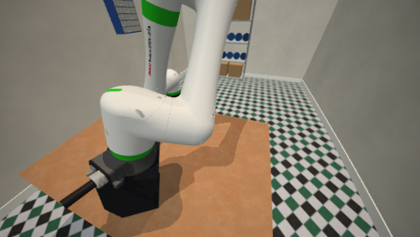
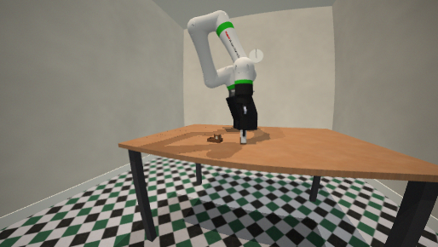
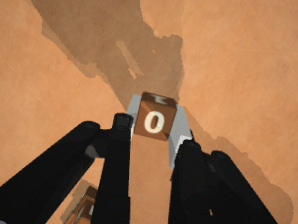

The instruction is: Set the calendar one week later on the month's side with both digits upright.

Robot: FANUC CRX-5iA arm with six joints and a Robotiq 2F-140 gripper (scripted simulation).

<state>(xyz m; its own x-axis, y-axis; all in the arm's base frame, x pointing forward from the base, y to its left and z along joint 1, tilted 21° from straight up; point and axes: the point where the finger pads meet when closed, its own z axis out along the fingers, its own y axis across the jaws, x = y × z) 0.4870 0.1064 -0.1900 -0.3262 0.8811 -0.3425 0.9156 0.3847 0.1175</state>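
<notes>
Now: hand 3 cm above the brown cube. From my hand the other things lie so: brown calendar tray 16 cm to the right, 3 cm below, 1 cm ahead.
</notes>
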